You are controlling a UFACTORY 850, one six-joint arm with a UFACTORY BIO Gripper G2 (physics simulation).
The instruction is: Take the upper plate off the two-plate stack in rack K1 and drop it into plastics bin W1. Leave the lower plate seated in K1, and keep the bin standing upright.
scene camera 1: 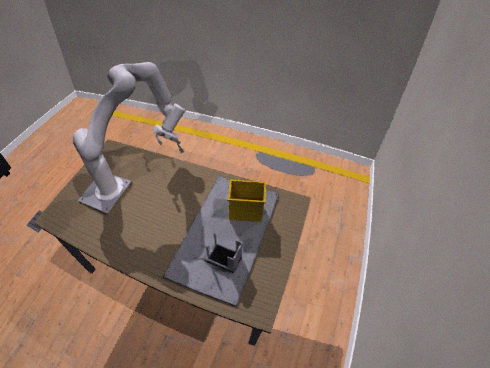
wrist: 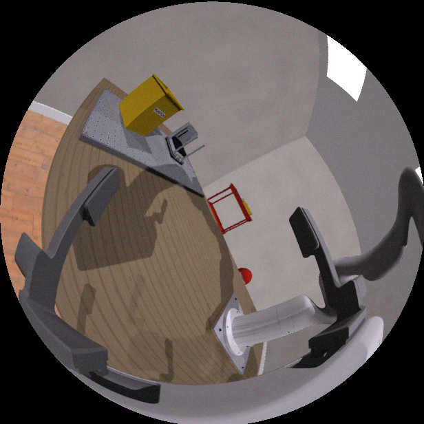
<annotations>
A yellow plastics bin W1 shows in scene camera 1 [246, 199] and in the wrist view [151, 103].
</annotations>
